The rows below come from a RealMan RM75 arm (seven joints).
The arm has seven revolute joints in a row. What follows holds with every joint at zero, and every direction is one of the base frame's.
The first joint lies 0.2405 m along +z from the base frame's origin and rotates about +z.
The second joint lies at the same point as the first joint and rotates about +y.
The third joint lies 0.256 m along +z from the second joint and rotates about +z.
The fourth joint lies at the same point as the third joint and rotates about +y.
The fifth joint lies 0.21 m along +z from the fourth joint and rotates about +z.
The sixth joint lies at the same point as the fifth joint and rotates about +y.
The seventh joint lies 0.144 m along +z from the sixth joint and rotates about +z.
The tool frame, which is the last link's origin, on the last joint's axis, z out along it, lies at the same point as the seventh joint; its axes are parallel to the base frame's.
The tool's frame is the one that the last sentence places.
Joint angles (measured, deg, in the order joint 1, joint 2, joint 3, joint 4, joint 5, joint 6, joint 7), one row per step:
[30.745 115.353 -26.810 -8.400 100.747 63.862 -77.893]
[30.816 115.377 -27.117 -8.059 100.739 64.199 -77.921]
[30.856 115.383 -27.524 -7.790 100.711 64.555 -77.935]
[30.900 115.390 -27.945 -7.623 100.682 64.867 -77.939]
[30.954 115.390 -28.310 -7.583 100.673 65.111 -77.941]
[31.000 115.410 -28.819 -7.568 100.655 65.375 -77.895]
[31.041 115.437 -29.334 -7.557 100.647 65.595 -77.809]
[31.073 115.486 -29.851 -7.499 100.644 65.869 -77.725]
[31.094 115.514 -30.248 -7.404 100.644 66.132 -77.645]
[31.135 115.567 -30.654 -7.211 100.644 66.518 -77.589]
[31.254 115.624 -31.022 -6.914 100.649 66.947 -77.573]
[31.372 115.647 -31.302 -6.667 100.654 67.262 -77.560]
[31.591 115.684 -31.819 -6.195 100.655 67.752 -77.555]
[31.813 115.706 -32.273 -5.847 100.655 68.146 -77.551]
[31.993 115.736 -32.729 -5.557 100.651 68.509 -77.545]
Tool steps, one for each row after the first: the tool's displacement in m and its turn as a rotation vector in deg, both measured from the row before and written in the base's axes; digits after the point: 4 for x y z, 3 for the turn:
[-0.0015 -0.0007 -0.0022 -0.430 0.204 0.385]
[-0.0014 -0.0008 -0.0020 -0.470 0.105 0.443]
[-0.0014 -0.0006 -0.0016 -0.425 0.025 0.450]
[-0.0012 -0.0001 -0.0009 -0.291 -0.052 0.419]
[-0.0014 -0.0003 -0.0013 -0.415 -0.071 0.486]
[-0.0013 -0.0003 -0.0013 -0.428 -0.046 0.426]
[-0.0014 -0.0006 -0.0017 -0.463 0.027 0.444]
[-0.0011 -0.0006 -0.0014 -0.382 0.082 0.354]
[-0.0016 -0.0009 -0.0019 -0.449 0.194 0.451]
[-0.0021 -0.0007 -0.0022 -0.470 0.268 0.515]
[-0.0016 -0.0004 -0.0016 -0.361 0.196 0.397]
[-0.0028 -0.0008 -0.0030 -0.683 0.305 0.651]
[-0.0025 -0.0004 -0.0023 -0.555 0.201 0.597]
[-0.0022 -0.0005 -0.0022 -0.531 0.157 0.554]

